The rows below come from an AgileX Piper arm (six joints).
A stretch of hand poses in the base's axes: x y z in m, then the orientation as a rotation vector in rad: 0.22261 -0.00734 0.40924 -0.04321 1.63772 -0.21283; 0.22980 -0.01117 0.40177 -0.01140 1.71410 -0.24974; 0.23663 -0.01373 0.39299 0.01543 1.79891 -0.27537; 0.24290 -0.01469 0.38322 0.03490 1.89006 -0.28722; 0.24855 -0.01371 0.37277 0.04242 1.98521 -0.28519; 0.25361 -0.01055 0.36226 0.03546 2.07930 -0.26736; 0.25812 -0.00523 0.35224 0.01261 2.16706 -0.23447; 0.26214 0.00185 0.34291 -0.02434 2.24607 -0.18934; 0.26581 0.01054 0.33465 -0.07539 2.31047 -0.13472; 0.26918 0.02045 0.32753 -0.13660 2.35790 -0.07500
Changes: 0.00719 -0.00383 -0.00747 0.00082 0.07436 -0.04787; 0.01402 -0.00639 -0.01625 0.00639 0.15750 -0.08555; 0.02029 -0.00735 -0.02602 0.01654 0.24711 -0.11022; 0.02594 -0.00637 -0.03647 0.02834 0.34101 -0.11934; 0.03100 -0.00321 -0.04698 0.04113 0.43424 -0.11062; 0.03551 0.00211 -0.05700 0.05333 0.52198 -0.08401; 0.03953 0.00919 -0.06633 0.06417 0.60228 -0.04256; 0.04320 0.01788 -0.07459 0.07181 0.67003 0.01235; 0.04657 0.02779 -0.08171 0.07585 0.72322 0.07623
